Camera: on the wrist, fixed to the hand. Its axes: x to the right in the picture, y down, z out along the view.
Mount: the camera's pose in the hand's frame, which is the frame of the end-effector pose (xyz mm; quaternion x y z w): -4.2 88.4 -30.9 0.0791 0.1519 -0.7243 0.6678
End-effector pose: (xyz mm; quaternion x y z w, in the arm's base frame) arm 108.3 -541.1 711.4 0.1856 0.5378 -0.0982 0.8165
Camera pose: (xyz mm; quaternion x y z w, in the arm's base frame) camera 112.4 -448.0 721.8 -0.1861 0.6099 -0.6714 0.3778
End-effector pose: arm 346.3 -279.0 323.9 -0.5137 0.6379 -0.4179 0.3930
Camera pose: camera 289.3 -260.0 251.9 0.7106 -0.0806 0.6923 0.0965
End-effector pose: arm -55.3 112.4 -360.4 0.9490 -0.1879 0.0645 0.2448
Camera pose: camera -94.4 57.3 -295.4 0.7794 0.6042 0.0248 0.1637
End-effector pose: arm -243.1 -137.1 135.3 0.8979 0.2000 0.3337 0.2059
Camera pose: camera -247.5 -205.7 199.0 0.4204 0.8416 0.1943 0.2778
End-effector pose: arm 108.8 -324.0 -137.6 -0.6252 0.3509 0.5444 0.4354
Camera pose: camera 39.0 -385.9 -146.9 -0.7200 -0.1093 -0.0745 0.6813
